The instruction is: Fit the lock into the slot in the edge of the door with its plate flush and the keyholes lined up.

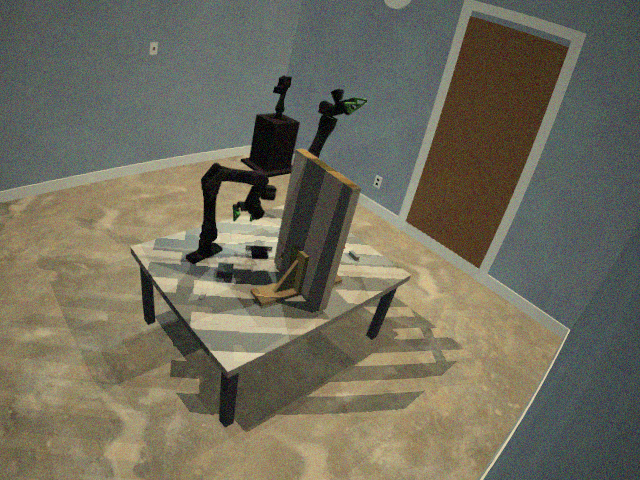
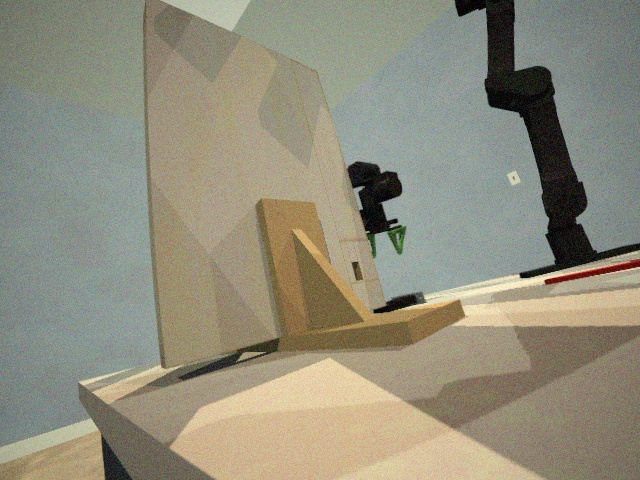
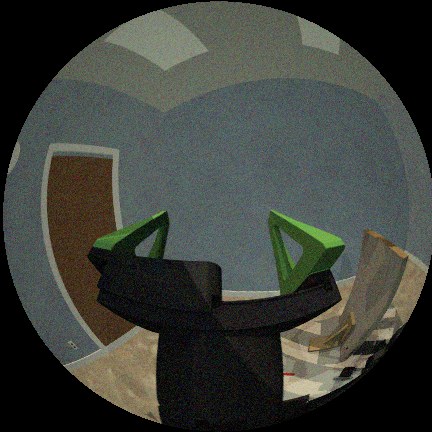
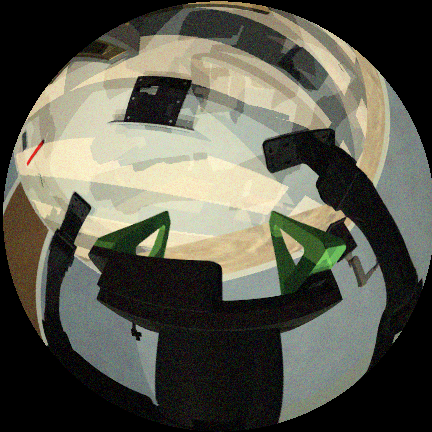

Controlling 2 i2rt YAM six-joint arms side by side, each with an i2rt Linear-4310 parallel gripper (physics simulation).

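Frame: origin at the left arm's base, x back, y left, z down, level; metres.
Where they show: left gripper, fingertip midpoint: (image 1: 364, 102) (image 3: 218, 215); right gripper, fingertip midpoint: (image 1: 242, 221) (image 2: 386, 256) (image 4: 219, 216); left arm's base, origin of the base link: (image 2: 578, 264) (image 4: 74, 216); right arm's base, origin of the base link: (image 1: 204, 253) (image 4: 304, 145).
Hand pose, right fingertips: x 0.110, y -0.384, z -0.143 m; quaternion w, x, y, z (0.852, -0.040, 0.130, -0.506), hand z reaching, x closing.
Each offset is from my right fingertips to the centre of the thing. "*": to the spot under its first point. Level surfaces: height alone.
The lock is a black box @[dx -0.127, dy +0.008, dz +0.132 m] (image 1: 260, 252) (image 2: 405, 301) (image 4: 157, 102) lying on the table, with its thin plate along one edge. The door (image 1: 320, 227) (image 2: 222, 155) (image 3: 375, 290) stands upright in a wooden bracket (image 1: 268, 296) (image 2: 283, 258); a small rectangular hole @[* dx -0.289, dy -0.009, dz +0.046 m] (image 2: 356, 270) shows low in its face. The slot in its edge cannot be made out. My right gripper (image 1: 244, 218) (image 2: 386, 254) (image 4: 219, 216) is open and empty, pointing down above the table, apart from the lock. My left gripper (image 1: 364, 101) (image 3: 218, 215) is open and empty, raised high behind the door and facing away from it.
A small grey block @[dx -0.508, dy +0.359, dz +0.132 m] (image 1: 353, 255) lies on the table @[dz +0.143 m] (image 1: 227, 356) beyond the door. A red strip @[dx -0.384, dy +0.335, dz +0.140 m] (image 2: 591, 271) (image 4: 35, 153) lies on the tabletop. A dark box-shaped stand (image 1: 273, 142) with a thin upright part is behind the table. A brown room door (image 1: 491, 139) is in the wall.
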